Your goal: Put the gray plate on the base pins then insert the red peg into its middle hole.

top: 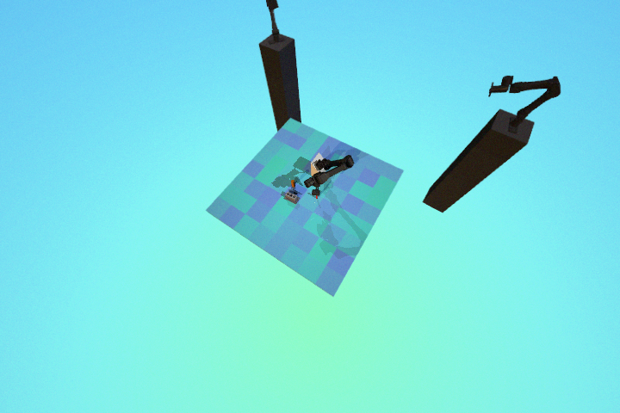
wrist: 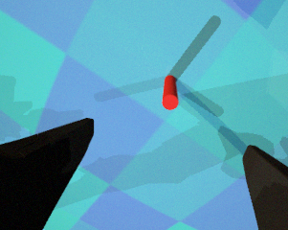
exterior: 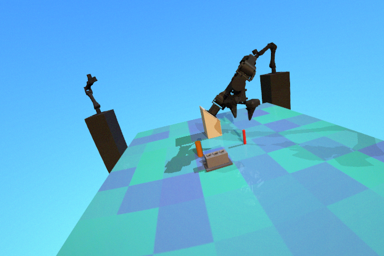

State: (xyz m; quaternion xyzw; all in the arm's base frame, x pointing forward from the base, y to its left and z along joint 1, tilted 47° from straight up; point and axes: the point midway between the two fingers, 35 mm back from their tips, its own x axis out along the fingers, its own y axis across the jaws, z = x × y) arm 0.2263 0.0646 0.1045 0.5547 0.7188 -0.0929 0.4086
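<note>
My gripper tip is now 100 mm above the red peg. The rest, counted from my gripper tip: dark base: 130 mm ahead, 180 mm to the right, 130 mm below; gray plate: 130 mm ahead, 180 mm to the right, 100 mm below; orange cylinder: 20 mm ahead, 240 mm to the right, 100 mm below.
</note>
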